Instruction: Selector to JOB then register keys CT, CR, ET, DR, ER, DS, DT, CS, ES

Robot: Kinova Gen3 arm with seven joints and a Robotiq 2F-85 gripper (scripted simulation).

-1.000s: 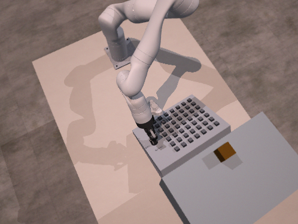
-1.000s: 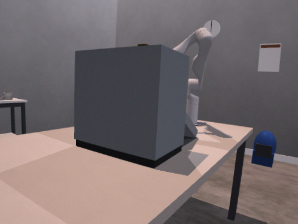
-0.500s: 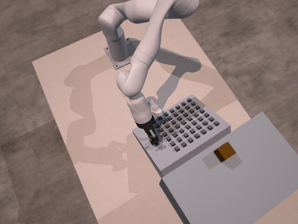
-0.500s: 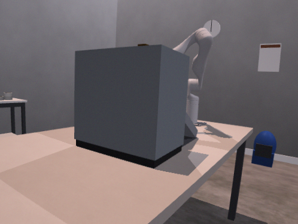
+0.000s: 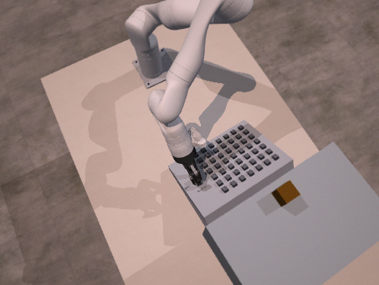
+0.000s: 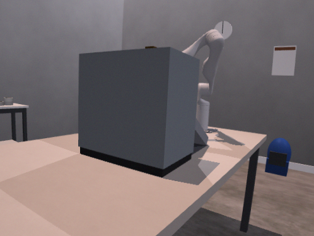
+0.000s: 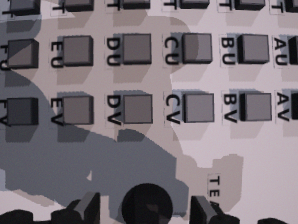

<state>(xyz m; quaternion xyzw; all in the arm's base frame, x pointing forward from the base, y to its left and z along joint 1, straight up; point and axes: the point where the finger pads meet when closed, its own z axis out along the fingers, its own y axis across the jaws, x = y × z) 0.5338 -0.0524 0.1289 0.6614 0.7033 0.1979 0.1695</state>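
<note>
The black selector knob is 1 cm below my hand and 1 cm ahead of it. The rest, counted from my hand: sloped keypad panel (11 cm to the left, 6 cm below, 2 cm ahead).
</note>
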